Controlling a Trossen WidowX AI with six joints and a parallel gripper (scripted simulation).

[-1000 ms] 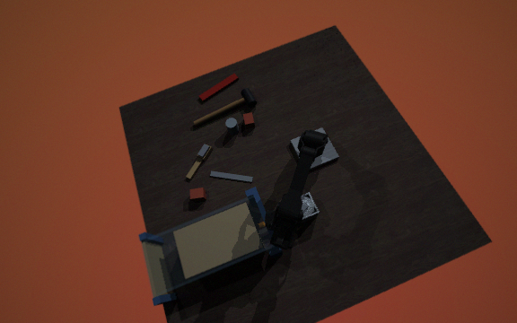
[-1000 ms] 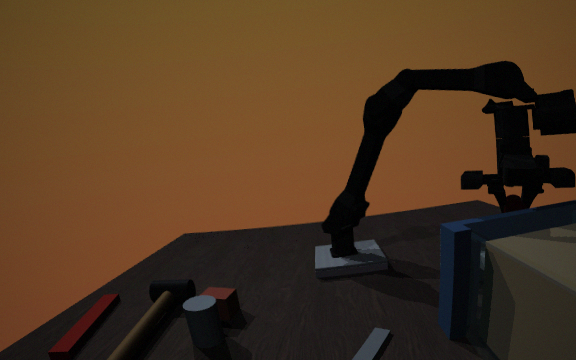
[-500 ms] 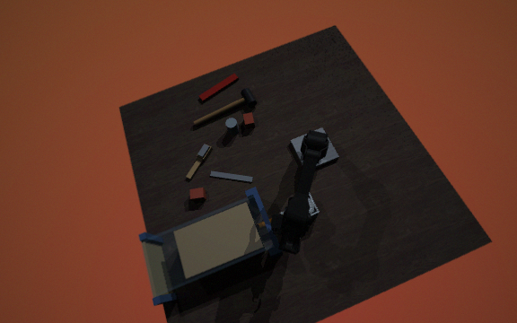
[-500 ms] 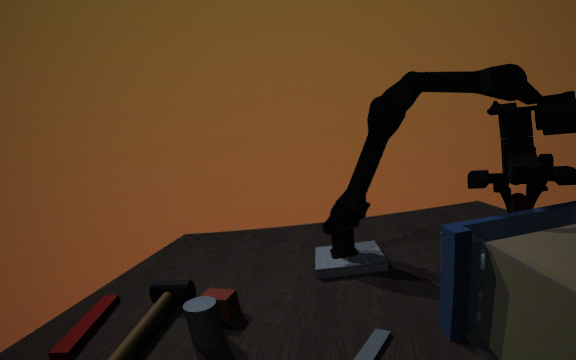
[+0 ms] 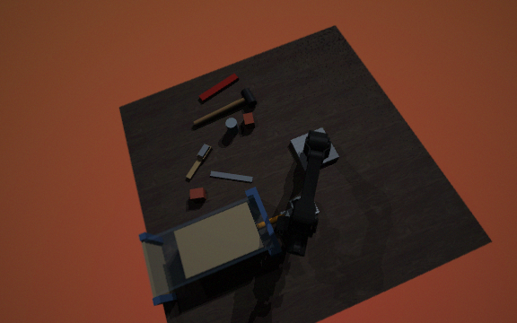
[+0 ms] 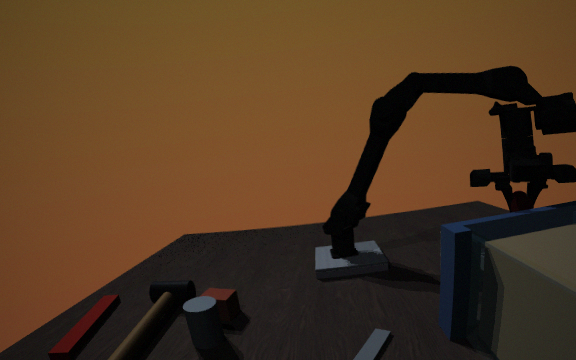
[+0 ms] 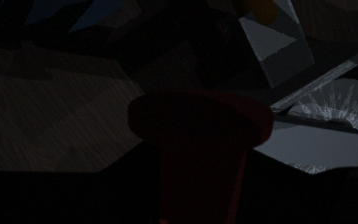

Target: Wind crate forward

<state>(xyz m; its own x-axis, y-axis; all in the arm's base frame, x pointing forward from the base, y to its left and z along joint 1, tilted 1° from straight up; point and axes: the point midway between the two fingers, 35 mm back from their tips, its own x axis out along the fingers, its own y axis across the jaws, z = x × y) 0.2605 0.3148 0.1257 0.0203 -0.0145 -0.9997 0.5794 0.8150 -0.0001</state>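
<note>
Now: the winch handle 30 mm behind my gripper tip, 30 mm to the right of it and 10 mm below it. The rest, counted from my gripper tip: red knob (20 mm above); then blue steel frame (90 mm ahead, 80 mm to the right, 10 mm below); then winch (80 mm behind, 80 mm to the right, 80 mm below).
</note>
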